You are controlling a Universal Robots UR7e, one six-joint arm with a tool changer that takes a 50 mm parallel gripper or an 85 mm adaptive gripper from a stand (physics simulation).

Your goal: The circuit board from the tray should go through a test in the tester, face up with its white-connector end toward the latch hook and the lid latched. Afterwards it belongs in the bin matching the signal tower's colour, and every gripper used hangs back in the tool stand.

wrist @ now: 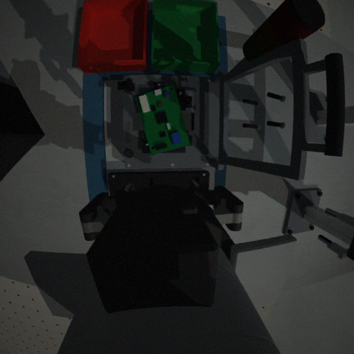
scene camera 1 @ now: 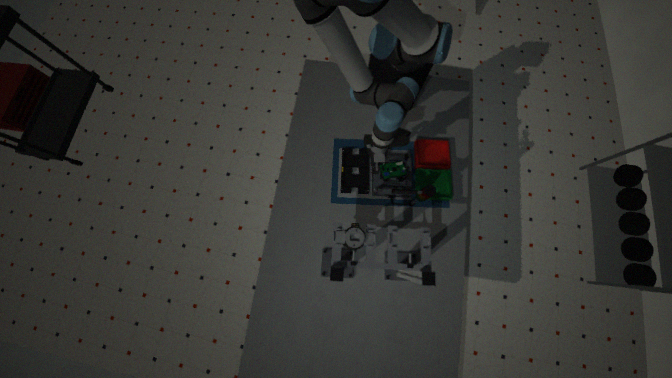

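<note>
The green circuit board (scene camera 1: 392, 170) (wrist: 161, 127) lies face up and skewed over the nest of the tester (scene camera 1: 378, 190) (wrist: 117, 162). Its white connectors are at the end toward the bins; whether it is flat or seated is unclear. The tester's lid (wrist: 299, 120) stands open on the right of the wrist view. My gripper (scene camera 1: 378, 162) (wrist: 162, 215) is open, beside the board on the tray side, its fingertips partly hidden. The black-lined tray (scene camera 1: 340, 190) is left of the tester. The signal tower (scene camera 1: 426, 192) (wrist: 285, 30) looks dark red; I cannot tell whether it is lit.
The red bin (scene camera 1: 433, 152) (wrist: 107, 37) and green bin (scene camera 1: 440, 182) (wrist: 185, 37) stand side by side beyond the tester. The tool stand (scene camera 1: 337, 253) is at the lower middle of the scene view, with a round tool flange (scene camera 1: 355, 237) in its left bay.
</note>
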